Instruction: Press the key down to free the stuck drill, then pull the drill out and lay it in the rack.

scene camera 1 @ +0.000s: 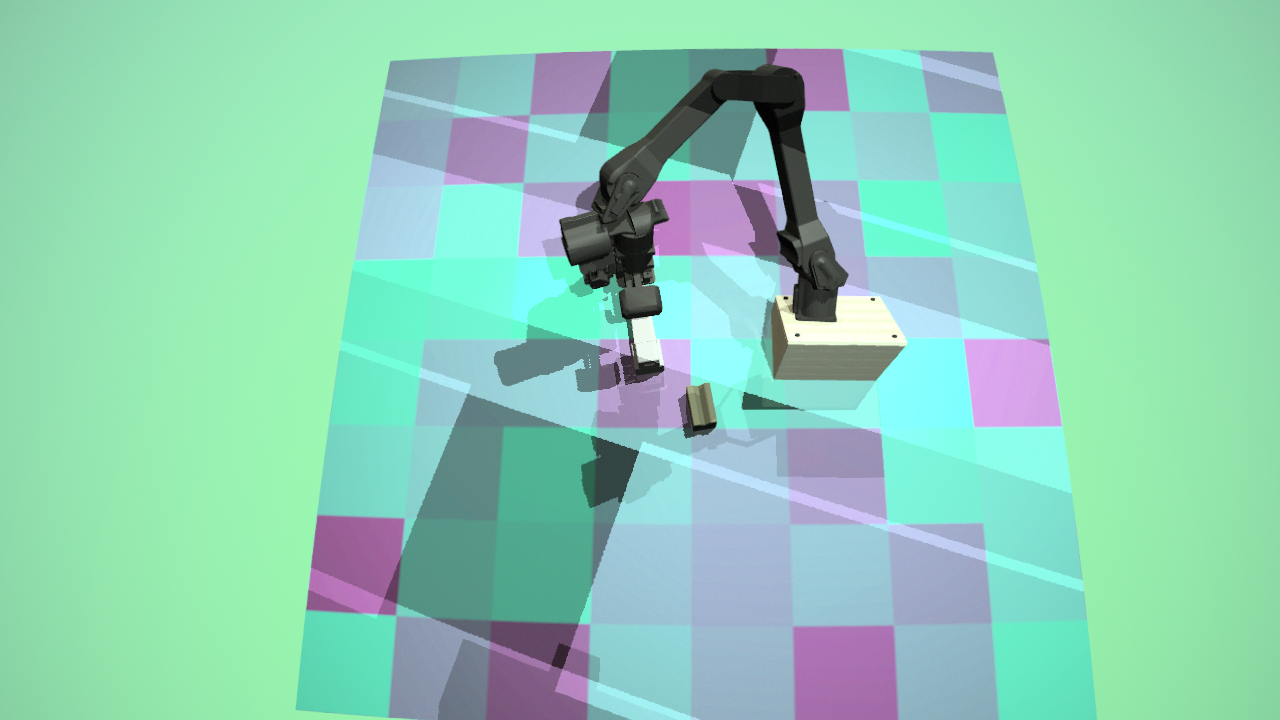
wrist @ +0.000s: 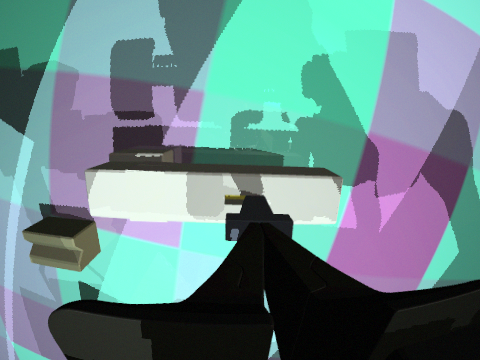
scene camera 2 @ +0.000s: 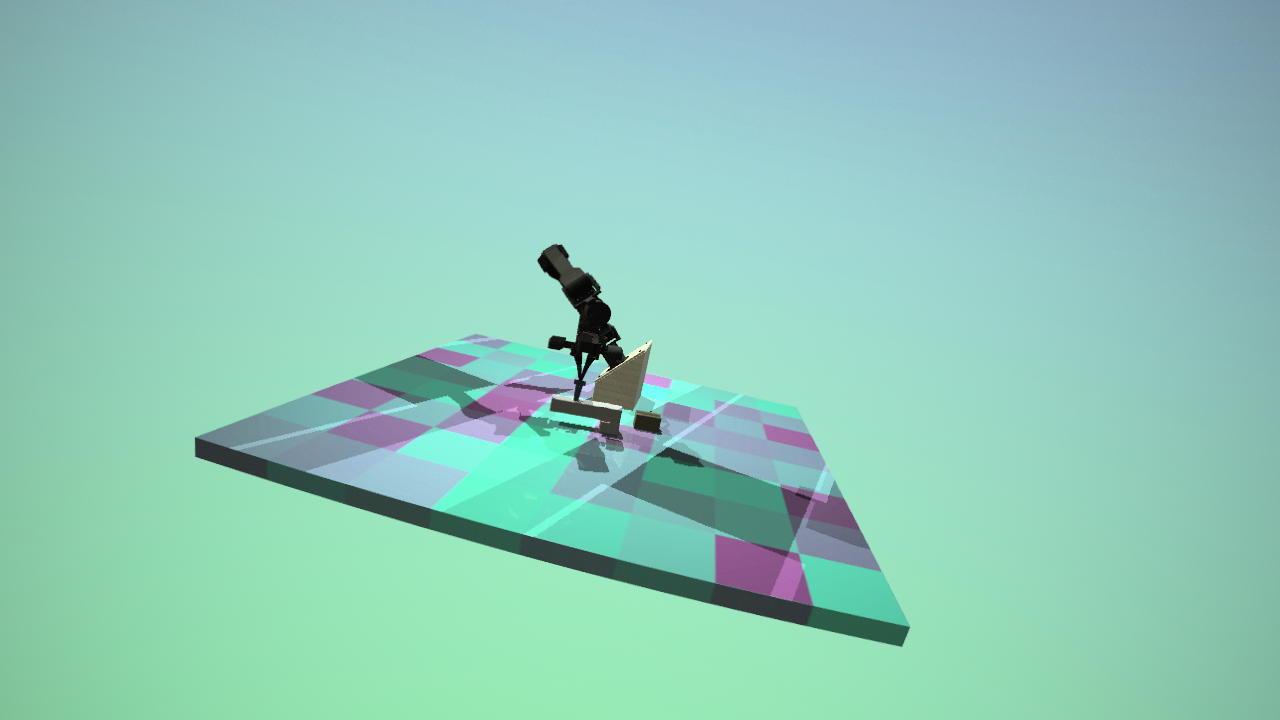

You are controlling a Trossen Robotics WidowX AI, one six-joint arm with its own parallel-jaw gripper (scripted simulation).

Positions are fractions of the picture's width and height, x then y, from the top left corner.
Labels:
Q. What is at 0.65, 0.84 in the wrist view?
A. My gripper.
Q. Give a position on an olive rack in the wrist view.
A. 0.12, 0.67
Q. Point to an olive rack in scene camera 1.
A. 0.55, 0.56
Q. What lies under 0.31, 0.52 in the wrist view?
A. A grey fixture.

